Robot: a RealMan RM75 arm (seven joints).
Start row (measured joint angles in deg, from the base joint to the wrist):
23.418 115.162 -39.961 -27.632 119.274 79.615 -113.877
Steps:
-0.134 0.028 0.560 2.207 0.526 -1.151 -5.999
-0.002 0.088 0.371 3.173 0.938 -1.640 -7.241
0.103 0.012 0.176 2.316 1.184 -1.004 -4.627
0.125 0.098 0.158 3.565 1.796 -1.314 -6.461
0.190 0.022 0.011 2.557 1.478 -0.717 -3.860
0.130 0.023 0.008 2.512 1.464 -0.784 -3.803
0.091 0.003 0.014 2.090 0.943 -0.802 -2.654
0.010 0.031 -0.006 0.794 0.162 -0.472 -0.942
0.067 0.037 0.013 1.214 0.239 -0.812 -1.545
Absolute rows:
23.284 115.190 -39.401 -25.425 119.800 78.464 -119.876
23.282 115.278 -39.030 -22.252 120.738 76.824 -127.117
23.385 115.290 -38.854 -19.936 121.922 75.820 -131.744
23.510 115.388 -38.696 -16.371 123.718 74.506 -138.205
23.700 115.410 -38.685 -13.814 125.196 73.789 -142.065
23.830 115.433 -38.677 -11.302 126.660 73.005 -145.868
23.921 115.436 -38.663 -9.212 127.603 72.203 -148.522
23.931 115.467 -38.669 -8.418 127.765 71.731 -149.464
23.998 115.504 -38.656 -7.204 128.004 70.919 -151.009

